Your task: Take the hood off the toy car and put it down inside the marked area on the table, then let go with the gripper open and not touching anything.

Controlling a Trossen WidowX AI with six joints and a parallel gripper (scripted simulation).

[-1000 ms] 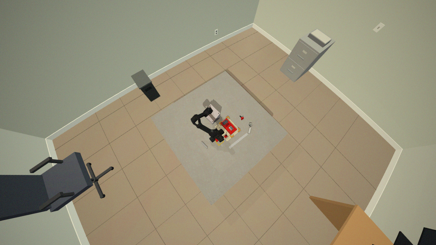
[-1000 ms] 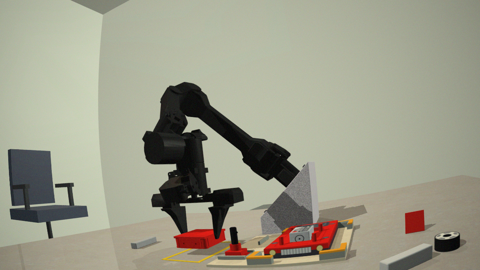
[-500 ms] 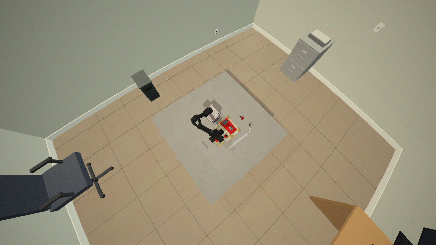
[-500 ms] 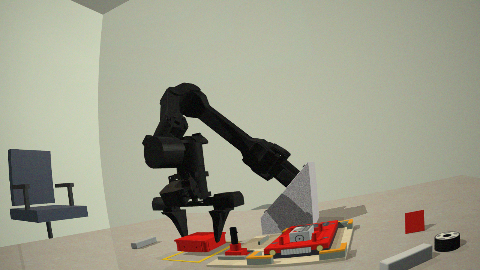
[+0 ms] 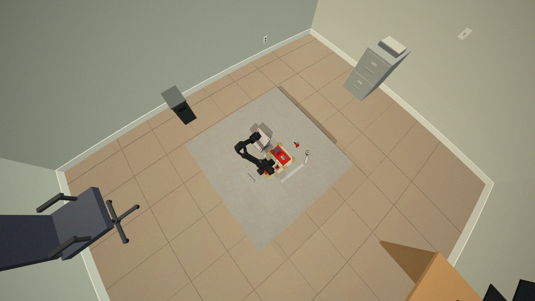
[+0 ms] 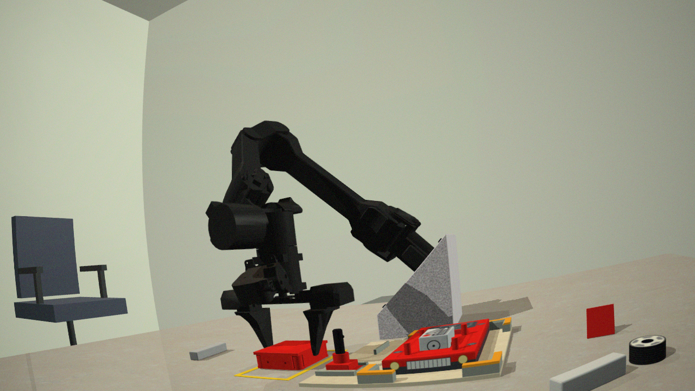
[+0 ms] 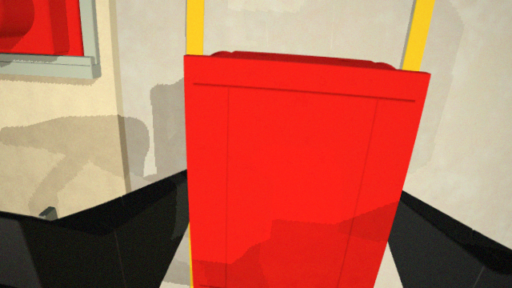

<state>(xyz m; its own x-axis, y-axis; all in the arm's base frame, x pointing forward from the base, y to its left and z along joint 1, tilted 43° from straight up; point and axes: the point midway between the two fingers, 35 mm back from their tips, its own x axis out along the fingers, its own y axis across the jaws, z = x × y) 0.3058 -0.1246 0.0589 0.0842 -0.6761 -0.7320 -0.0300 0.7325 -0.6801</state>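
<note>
The red hood lies right at my gripper tip. From my gripper tip the other things lie so: grey engine block 22 cm to the left, 2 cm ahead, 1 cm above; black post 10 cm to the left, 6 cm ahead, 2 cm above; grey bar 39 cm to the left, 19 cm ahead.
</note>
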